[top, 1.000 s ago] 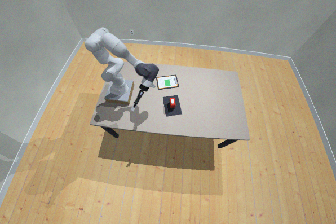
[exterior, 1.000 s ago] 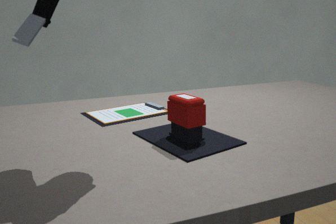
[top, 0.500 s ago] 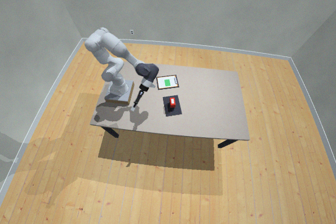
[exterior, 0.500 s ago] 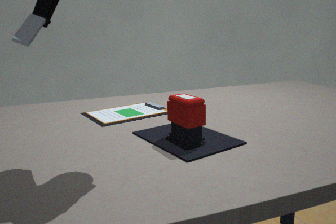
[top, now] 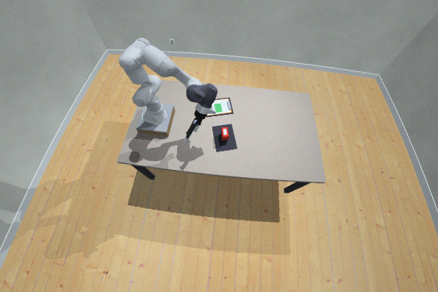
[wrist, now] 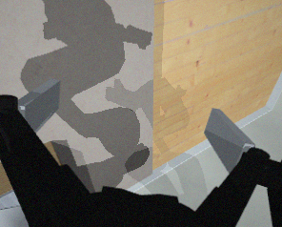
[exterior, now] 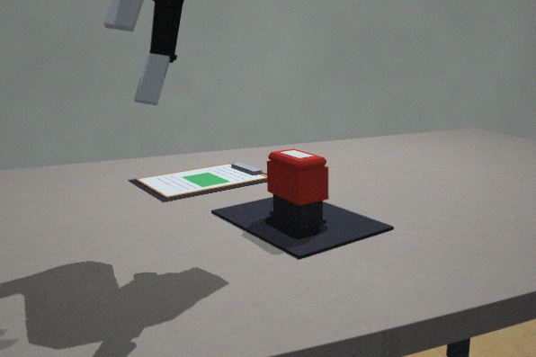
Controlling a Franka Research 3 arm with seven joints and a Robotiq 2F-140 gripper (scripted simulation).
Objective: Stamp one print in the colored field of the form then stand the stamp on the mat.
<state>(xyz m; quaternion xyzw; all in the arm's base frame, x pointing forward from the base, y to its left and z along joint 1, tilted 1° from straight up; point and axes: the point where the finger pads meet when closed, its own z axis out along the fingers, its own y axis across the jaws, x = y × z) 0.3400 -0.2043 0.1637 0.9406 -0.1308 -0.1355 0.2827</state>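
My hand is 220 mm short of the stamp, 140 mm to the right of it and 200 mm above it. Also, from my hand: form (140 mm ahead, 430 mm to the left, 240 mm below); dark mat (220 mm ahead, 140 mm to the left, 250 mm below).
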